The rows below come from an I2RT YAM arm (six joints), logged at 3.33 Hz.
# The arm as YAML. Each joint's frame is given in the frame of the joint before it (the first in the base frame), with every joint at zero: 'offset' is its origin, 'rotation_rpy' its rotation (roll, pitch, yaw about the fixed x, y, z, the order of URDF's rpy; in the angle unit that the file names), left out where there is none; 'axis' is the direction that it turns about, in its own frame. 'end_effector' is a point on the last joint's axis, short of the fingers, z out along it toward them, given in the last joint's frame.
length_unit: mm
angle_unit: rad
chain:
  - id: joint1
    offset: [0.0, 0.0, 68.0]
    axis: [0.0, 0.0, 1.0]
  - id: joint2
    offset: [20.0, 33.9, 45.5]
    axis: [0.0, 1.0, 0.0]
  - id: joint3
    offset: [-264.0, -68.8, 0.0]
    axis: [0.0, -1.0, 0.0]
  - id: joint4
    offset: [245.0, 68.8, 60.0]
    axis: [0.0, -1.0, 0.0]
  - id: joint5
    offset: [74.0, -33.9, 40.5]
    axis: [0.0, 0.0, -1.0]
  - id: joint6
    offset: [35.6, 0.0, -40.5]
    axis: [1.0, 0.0, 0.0]
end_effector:
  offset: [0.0, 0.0, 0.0]
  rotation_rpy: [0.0, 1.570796, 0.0]
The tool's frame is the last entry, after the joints.
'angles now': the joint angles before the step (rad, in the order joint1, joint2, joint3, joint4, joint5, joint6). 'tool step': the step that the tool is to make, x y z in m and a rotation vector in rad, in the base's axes. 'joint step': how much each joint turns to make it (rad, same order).
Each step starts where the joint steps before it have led.
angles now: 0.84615 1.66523 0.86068 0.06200 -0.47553 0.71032
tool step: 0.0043 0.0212 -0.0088 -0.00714 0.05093 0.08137
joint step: 0.02490 0.09593 0.08451 -0.03547 -0.06419 -0.01686
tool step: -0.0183 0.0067 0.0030 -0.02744 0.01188 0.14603
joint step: 0.04721 -0.01133 0.02205 -0.11241 -0.06099 -0.09288
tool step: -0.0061 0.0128 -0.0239 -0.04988 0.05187 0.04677
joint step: 0.03394 0.08869 0.02079 -0.00485 -0.01747 -0.00318
